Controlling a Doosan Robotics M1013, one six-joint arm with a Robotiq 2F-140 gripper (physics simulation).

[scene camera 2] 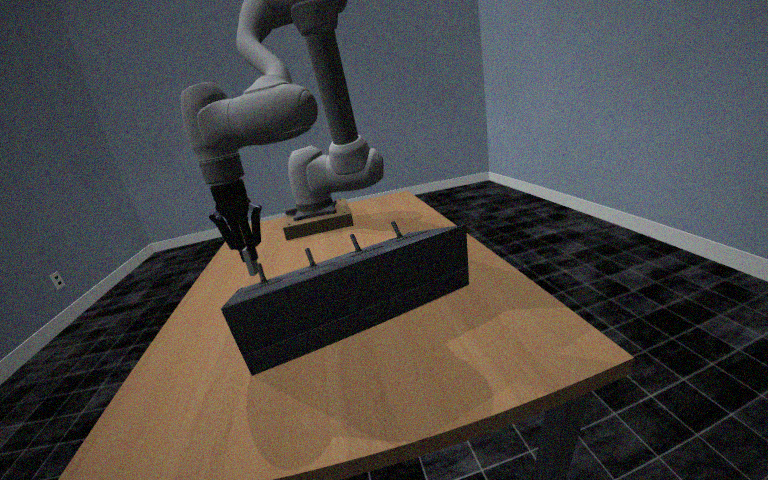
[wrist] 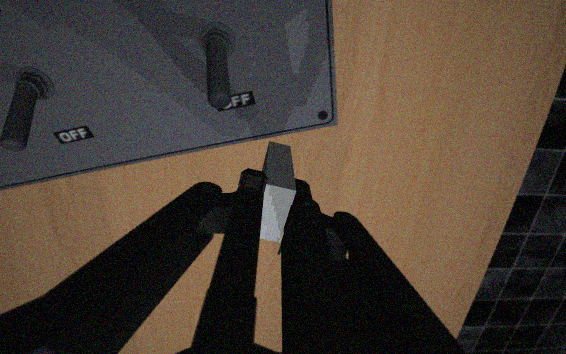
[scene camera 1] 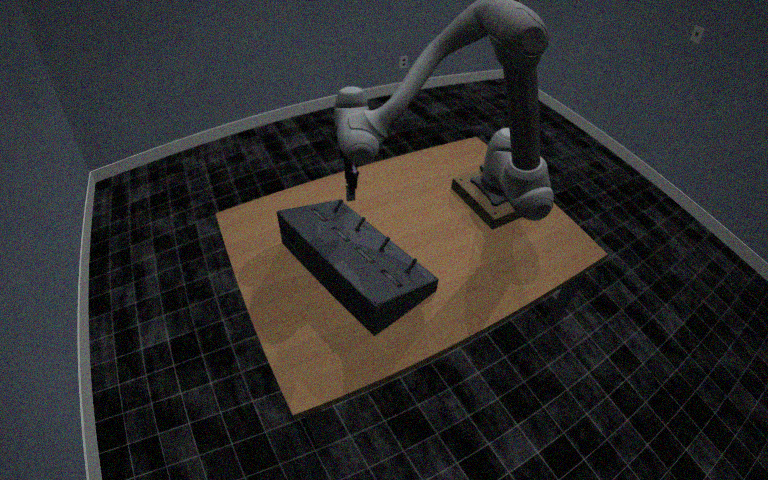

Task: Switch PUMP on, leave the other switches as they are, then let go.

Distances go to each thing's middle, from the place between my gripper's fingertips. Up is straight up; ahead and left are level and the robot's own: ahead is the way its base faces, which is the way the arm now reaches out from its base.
Right now the pump lever (wrist: 218, 86) is 60 mm ahead of my hand, 40 mm to the left of it and 20 mm above it. The rest, counted from my hand: dark switch box (scene camera 2: 277, 320) (230 mm to the left, 80 mm ahead, 10 mm below).
